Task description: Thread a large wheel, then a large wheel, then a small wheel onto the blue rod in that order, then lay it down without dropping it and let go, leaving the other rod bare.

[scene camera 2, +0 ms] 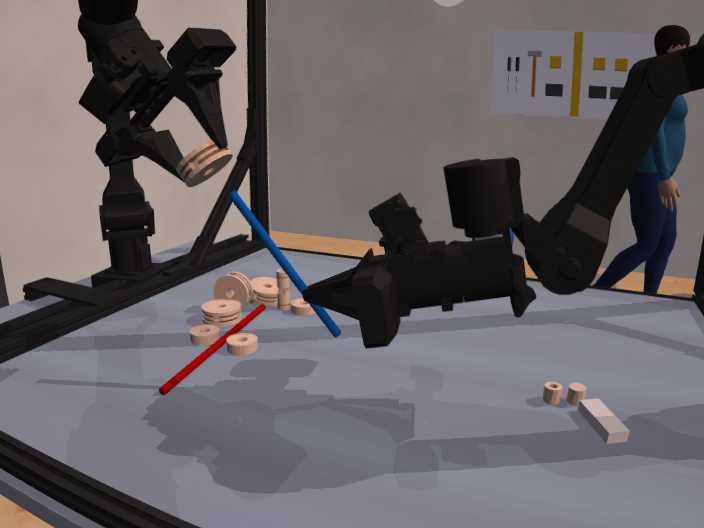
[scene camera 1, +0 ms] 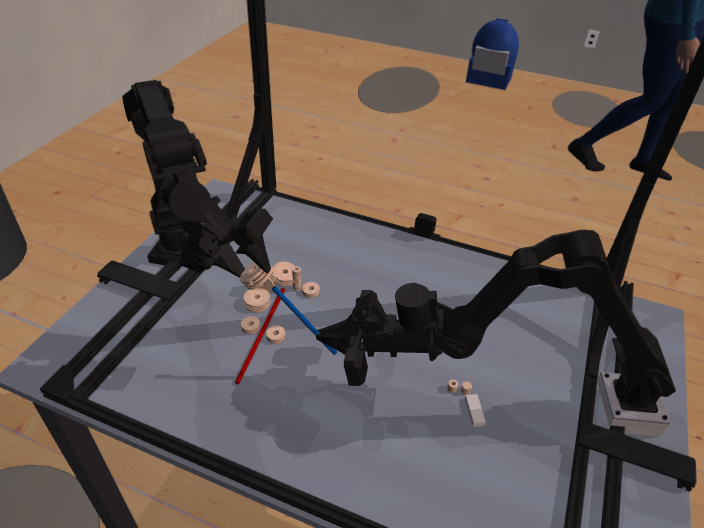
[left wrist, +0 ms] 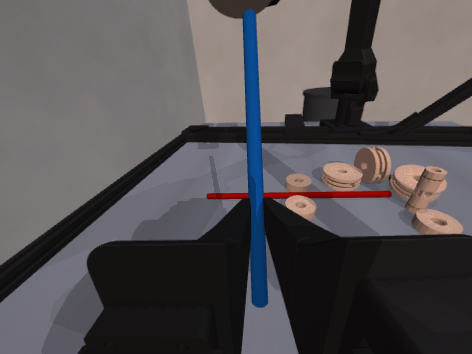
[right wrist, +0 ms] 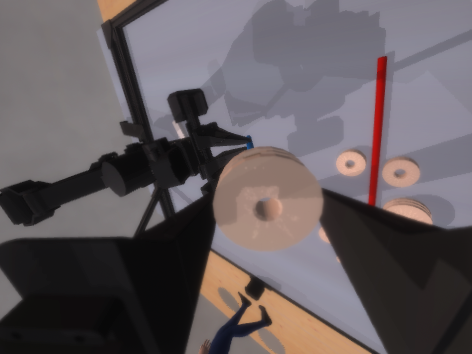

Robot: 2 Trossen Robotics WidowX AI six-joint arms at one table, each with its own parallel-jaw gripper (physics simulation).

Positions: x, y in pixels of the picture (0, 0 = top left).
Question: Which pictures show the left gripper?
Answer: Scene camera 2, scene camera 1, the left wrist view and the right wrist view: all of them.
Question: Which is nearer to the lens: the red rod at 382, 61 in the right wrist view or the large wheel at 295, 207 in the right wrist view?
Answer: The large wheel.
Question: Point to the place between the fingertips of the right gripper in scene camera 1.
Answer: At 257, 274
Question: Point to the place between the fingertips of the left gripper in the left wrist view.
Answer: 256, 205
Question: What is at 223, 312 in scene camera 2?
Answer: A large wheel.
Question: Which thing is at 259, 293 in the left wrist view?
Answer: A blue rod.
